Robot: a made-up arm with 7 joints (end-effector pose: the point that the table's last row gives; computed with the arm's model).
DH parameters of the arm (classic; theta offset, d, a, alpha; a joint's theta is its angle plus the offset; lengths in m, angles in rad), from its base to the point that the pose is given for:
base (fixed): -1.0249 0 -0.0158 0
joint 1: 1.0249 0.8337 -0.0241 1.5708
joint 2: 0 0.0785 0.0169 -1.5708
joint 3: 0 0.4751 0.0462 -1.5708
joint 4: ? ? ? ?
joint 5: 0 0.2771 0.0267 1.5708
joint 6: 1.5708 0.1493 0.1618 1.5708
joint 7: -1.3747 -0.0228 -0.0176 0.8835
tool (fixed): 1.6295 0.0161 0 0
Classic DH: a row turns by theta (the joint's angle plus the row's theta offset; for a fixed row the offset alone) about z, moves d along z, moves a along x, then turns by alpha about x.
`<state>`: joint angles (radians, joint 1 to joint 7).
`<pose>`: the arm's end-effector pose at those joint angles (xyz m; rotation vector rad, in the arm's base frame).
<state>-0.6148 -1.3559 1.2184 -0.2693 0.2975 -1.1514 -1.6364</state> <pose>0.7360 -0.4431 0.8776 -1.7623 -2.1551 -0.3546</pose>
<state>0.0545 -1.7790 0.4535 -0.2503 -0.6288 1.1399 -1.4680</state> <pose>0.7521 -0.1511 0.8559 1.7870 0.6444 0.1896</pose>
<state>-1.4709 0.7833 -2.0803 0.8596 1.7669 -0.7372 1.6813</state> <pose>-0.5829 0.4694 1.2633 -0.1974 0.5005 -1.4611</pose>
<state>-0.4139 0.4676 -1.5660 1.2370 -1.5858 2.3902 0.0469</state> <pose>-0.3105 -0.1009 1.4866 1.2030 -0.8312 0.1341</pose>
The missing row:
joint 4: 0 0.0263 0.0061 1.5708
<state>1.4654 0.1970 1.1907 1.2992 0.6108 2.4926 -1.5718</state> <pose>-0.0323 0.1193 1.3362 -0.9437 -1.1296 -1.3688</pose>
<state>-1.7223 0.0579 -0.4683 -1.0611 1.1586 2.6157 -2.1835</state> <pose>-0.1535 0.1110 1.4710 -1.3077 -0.3852 1.3562</pose>
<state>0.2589 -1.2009 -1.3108 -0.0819 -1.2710 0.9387 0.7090</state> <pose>0.6946 0.2846 1.0816 1.1943 -0.2747 1.1601</pose>
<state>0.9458 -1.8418 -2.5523 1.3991 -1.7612 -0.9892 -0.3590</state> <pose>0.6165 0.5068 0.9744 -0.9879 -2.5692 0.3875</pose>
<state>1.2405 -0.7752 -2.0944 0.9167 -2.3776 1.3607 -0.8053</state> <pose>0.5698 0.3526 1.2485 -0.6588 -0.2541 -0.6885</pose>
